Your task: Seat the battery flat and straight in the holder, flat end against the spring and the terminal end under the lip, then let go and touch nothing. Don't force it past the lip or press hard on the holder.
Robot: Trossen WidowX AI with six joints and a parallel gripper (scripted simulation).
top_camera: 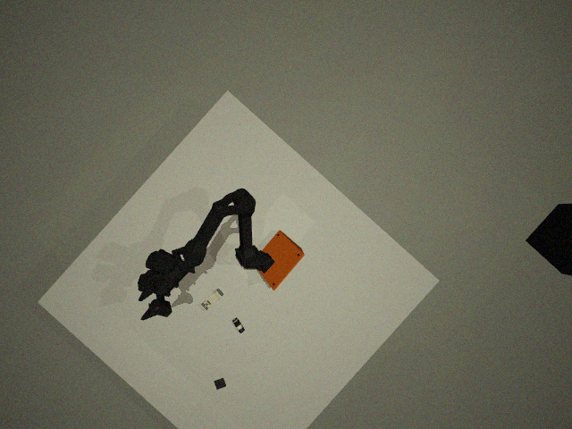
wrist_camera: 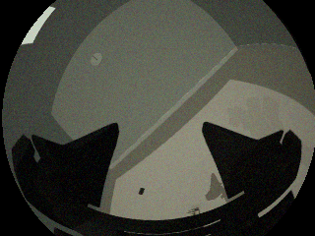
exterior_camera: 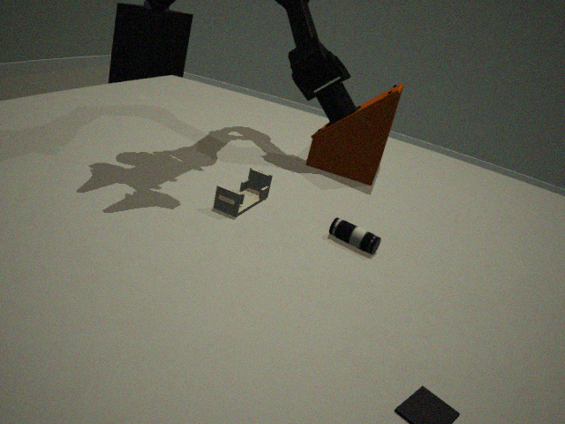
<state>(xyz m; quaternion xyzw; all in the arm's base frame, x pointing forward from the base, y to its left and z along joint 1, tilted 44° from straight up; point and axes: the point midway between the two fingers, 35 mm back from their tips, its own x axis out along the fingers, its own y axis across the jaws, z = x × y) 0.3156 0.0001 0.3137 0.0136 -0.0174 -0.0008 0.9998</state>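
My gripper tip is 32 cm to the right of the battery, 30 cm above it and 5 cm past it. Round my gripper tip: flat black square (44 cm to the left, 31 cm below, 21 cm ahead).
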